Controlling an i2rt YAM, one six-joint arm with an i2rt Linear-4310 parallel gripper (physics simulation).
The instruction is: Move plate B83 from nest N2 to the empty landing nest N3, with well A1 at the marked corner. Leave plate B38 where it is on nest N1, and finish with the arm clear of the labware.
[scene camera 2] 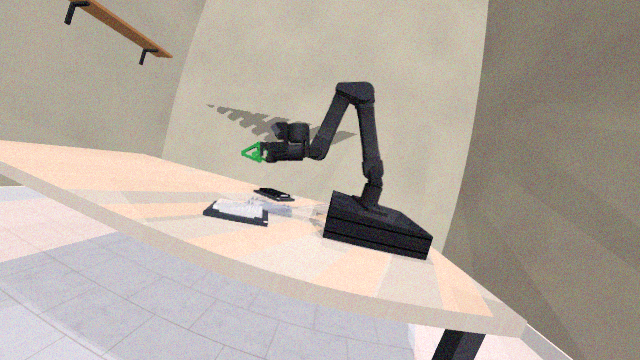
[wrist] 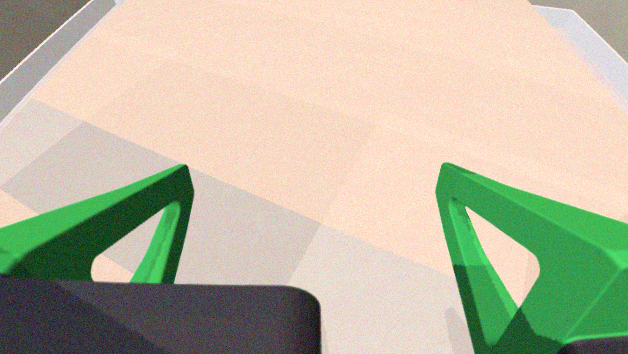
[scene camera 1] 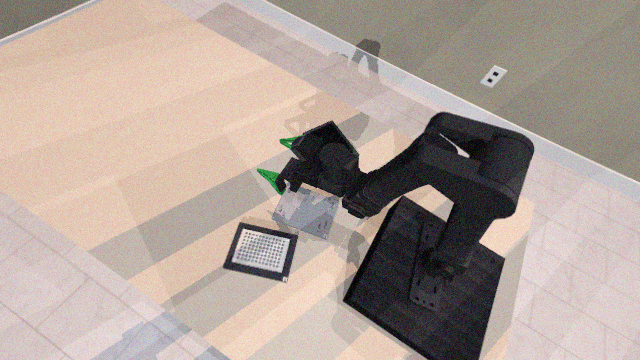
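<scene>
A white many-well plate (scene camera 1: pixel 262 250) (scene camera 2: pixel 237 208) lies in a black nest (scene camera 1: pixel 255 271) (scene camera 2: pixel 235 218) with a pale corner mark. A light grey nest with small pegs (scene camera 1: pixel 310 215) (scene camera 2: pixel 277 209) is beside it; no plate shows on it. A dark, flat item (scene camera 2: pixel 274 194), a nest or a dark plate in one, lies farther back; the arm hides it in scene camera 1. Labels and well A1 cannot be read, so I cannot tell which nest is which. My gripper (scene camera 1: pixel 270 156) (scene camera 2: pixel 245 152) (wrist: pixel 314 177) is open and empty, high above the table, pointing roughly level, away from the labware.
The black arm base (scene camera 1: pixel 385 280) (scene camera 2: pixel 375 225) stands on the table to the right of the nests. The arm reaches from it above the table. A wooden shelf (scene camera 2: pixel 122 30) is on the wall at the upper left. The table edge (scene camera 2: pixel 200 255) runs along the front.
</scene>
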